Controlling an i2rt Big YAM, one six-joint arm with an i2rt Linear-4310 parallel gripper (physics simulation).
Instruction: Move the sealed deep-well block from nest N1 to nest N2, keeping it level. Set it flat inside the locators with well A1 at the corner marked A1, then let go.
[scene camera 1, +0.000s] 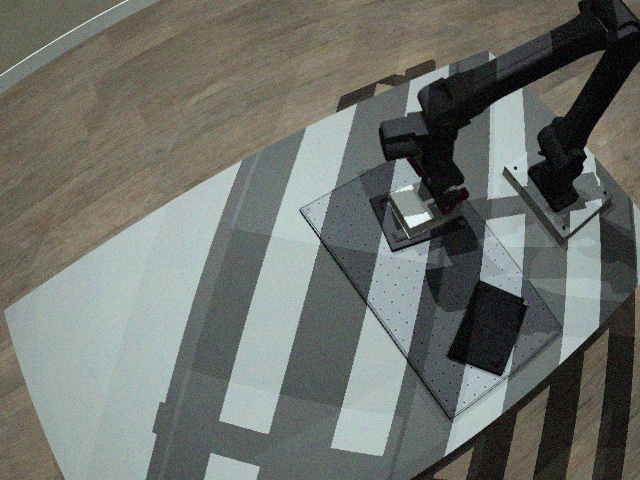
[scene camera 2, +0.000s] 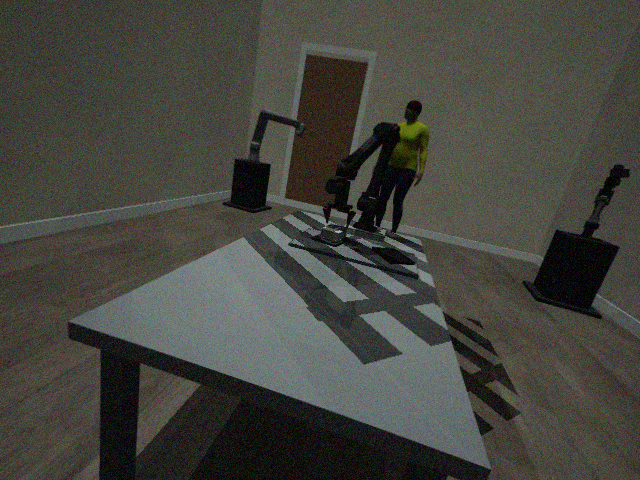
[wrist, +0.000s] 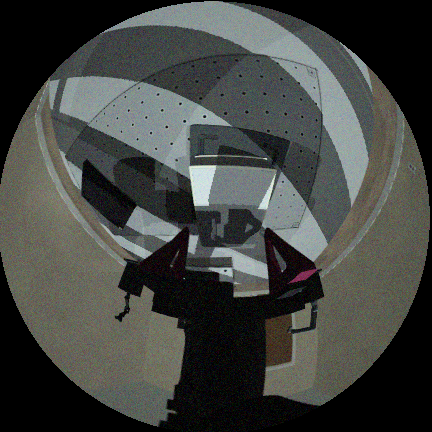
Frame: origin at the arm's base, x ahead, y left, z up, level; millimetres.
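Where they show: gripper, fingertip midpoint: (scene camera 1: 434, 194) (scene camera 2: 336, 225) (wrist: 227, 230); arm's base, link origin: (scene camera 1: 552, 186) (scene camera 2: 364, 228) (wrist: 201, 275).
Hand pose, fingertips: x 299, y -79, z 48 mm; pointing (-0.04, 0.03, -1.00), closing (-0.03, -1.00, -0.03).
Observation:
Things, the pixels of their top centre, and the offset from my fingertips. Level surfaces: height alone.
- sealed deep-well block, top centre: (wrist: 229, 219) (scene camera 1: 428, 197) (scene camera 2: 335, 227) dx +11, dy -3, dz -8 mm
- small light mark, top centre: (scene camera 1: 526, 302) dx -75, dy +271, dz -55 mm
- perforated board, top centre: (wrist: 150, 174) (scene camera 1: 439, 270) (scene camera 2: 355, 248) dx +49, dy +118, dz -66 mm
- table, surface height: dz -80 mm
The sealed deep-well block (scene camera 1: 409, 205) (scene camera 2: 331, 235) (wrist: 240, 186), pale with a shiny top, sits flat in a dark nest (scene camera 1: 379, 207) (wrist: 279, 146), which I take as N1. The other dark nest (scene camera 1: 488, 330) (scene camera 2: 393, 255) (wrist: 106, 195), taken as N2, holds no block; a small light mark (scene camera 1: 525, 302) shows at one corner. The A1 lettering and the block's wells cannot be made out. My gripper (scene camera 1: 439, 188) (scene camera 2: 337, 224) (wrist: 227, 230) is open and empty, pointing down, its dark red fingers apart over the arm-side part of the block. Their exact height above it is unclear.
Both nests stand on a perforated board (scene camera 1: 395, 289) (wrist: 145, 115). The arm's base plate (scene camera 1: 563, 229) is beside it on the table (scene camera 1: 129, 310) (scene camera 2: 232, 330). A person (scene camera 2: 410, 144) stands behind the arm. Two other arms stand on black pedestals (scene camera 2: 250, 183) (scene camera 2: 576, 271). Striped shadows cross the table.

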